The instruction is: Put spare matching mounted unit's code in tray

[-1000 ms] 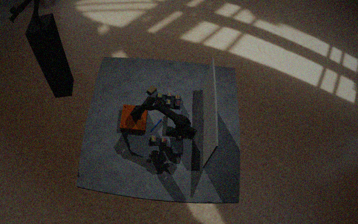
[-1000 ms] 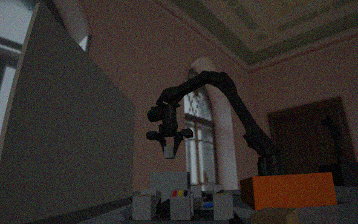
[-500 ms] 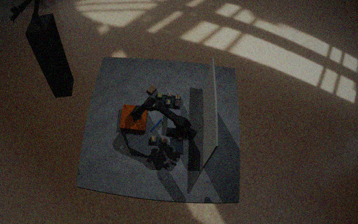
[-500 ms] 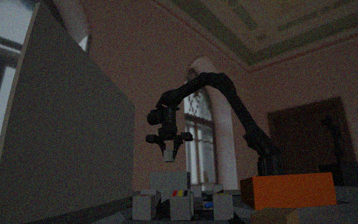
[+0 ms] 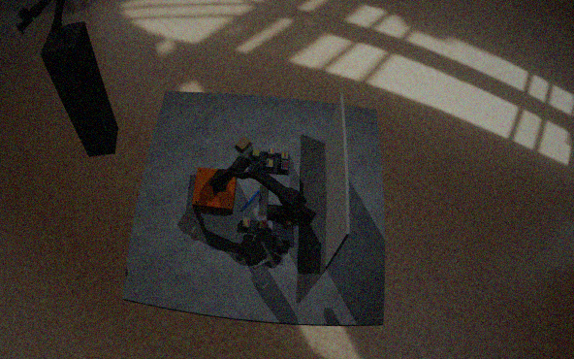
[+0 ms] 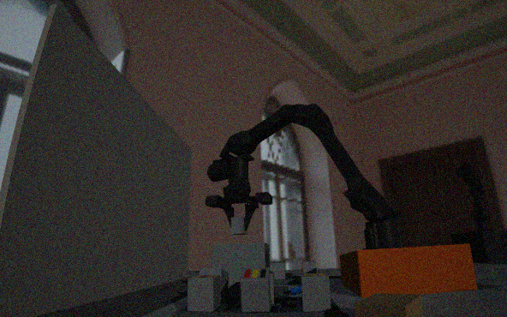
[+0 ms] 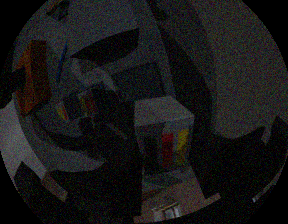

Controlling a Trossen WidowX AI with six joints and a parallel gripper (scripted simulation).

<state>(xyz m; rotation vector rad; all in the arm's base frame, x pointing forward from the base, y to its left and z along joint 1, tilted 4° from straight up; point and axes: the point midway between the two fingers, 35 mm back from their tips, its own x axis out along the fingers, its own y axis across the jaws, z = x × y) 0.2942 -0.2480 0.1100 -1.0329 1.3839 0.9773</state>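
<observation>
Now: gripper tip 140 mm above the dark square tray. Round my gripper tip: spare block: 20 mm above; tall grey panel: 240 mm ahead, 150 mm to the left, 80 mm above; mounted unit: 200 mm to the left, 90 mm below.
</observation>
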